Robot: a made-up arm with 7 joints. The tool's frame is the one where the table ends. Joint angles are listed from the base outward.
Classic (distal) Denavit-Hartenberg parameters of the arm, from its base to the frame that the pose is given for. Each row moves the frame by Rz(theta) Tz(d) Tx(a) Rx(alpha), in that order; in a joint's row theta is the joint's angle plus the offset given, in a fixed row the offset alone. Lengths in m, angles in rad.
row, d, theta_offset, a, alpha
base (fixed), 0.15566, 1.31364, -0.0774, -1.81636
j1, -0.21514, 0, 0.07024, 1.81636
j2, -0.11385, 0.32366, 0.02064, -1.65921
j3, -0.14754, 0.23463, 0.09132, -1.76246
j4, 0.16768, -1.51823, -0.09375, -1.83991
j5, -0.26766, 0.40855, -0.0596, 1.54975
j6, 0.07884, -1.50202, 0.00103, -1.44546
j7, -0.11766, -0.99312, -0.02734, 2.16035
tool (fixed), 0.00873, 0.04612, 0, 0
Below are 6 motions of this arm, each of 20 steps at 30 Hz.
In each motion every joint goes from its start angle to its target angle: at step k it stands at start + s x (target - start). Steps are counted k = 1, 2, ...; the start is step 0. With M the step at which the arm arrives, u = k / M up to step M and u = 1 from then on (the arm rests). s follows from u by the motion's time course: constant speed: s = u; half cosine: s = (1 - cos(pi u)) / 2; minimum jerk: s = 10 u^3 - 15 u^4 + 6 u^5.
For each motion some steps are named. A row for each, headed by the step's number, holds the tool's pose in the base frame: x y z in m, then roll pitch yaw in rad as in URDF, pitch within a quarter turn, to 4 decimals.
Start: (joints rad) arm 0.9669 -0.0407 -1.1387 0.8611 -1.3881 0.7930 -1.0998
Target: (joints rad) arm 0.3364 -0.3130 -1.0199 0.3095 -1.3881 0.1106 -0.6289
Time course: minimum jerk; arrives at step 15
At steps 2, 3, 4, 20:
2: 0.1115 -0.4541 -0.1380 0.2546 -0.0786 -0.7917
3: 0.1242 -0.4535 -0.1398 0.2496 -0.0591 -0.7647
4: 0.1454 -0.4519 -0.1423 0.2412 -0.0287 -0.7210
20: 0.4146 -0.3589 -0.1139 0.0394 0.1919 -0.2953

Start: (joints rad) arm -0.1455 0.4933 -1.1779 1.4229 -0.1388 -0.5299 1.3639
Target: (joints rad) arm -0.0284 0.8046 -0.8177 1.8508 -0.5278 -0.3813 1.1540
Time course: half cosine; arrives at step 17
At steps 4, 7, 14, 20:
4: 0.1691 0.2090 -0.1954 2.8706 0.6754 -2.4402
7: 0.1484 0.1527 -0.2175 2.9990 0.5496 -2.4460
14: 0.1060 0.0164 -0.2317 -2.9388 0.3342 -2.5155
20: 0.1009 -0.0006 -0.2300 -2.8887 0.3162 -2.5284

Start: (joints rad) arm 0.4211 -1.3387 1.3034 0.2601 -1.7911 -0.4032 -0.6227
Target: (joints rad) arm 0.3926 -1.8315 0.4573 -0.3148 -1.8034 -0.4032 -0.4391
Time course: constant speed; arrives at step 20
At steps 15, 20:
15: 0.0628 -0.3563 0.3183 -2.0980 -0.4284 -1.5419
20: 0.0224 -0.3840 0.2904 -1.8827 -0.4022 -1.5925

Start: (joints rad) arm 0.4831 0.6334 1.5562 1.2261 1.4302 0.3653 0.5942
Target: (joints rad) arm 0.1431 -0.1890 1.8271 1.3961 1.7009 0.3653 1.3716
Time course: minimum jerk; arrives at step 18
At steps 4, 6, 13, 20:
4: 0.4000 -0.4262 0.2535 -2.0924 -0.2301 -2.6916
6: 0.3573 -0.4420 0.2572 -2.0831 -0.2516 -2.8312
13: 0.1347 -0.4555 0.2244 -2.1652 -0.4730 2.8137
20: 0.0908 -0.4434 0.2114 -2.1954 -0.5513 2.6989

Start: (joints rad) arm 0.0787 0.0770 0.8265 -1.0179 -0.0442 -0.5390 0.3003
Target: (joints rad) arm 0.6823 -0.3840 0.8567 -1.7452 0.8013 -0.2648 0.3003
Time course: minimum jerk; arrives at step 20
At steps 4, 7, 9, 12, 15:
4: 0.6768 -0.1802 -0.1751 2.4388 0.1435 -0.8702
7: 0.6388 -0.2885 -0.1950 2.1790 -0.0193 -1.0191
9: 0.5913 -0.3905 -0.1904 1.9432 -0.2034 -1.1049
12: 0.5009 -0.5333 -0.1374 1.5460 -0.4998 -1.1167
15: 0.4272 -0.6168 -0.0658 1.1712 -0.6815 -1.0055

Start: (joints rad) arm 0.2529 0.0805 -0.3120 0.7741 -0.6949 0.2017 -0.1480
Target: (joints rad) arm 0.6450 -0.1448 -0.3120 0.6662 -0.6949 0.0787 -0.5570
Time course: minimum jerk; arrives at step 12
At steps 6, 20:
6: 0.3653 -0.4616 -0.0475 -0.8008 0.8854 -0.8804
20: 0.3268 -0.5239 0.0317 -0.8742 0.7029 -0.8353

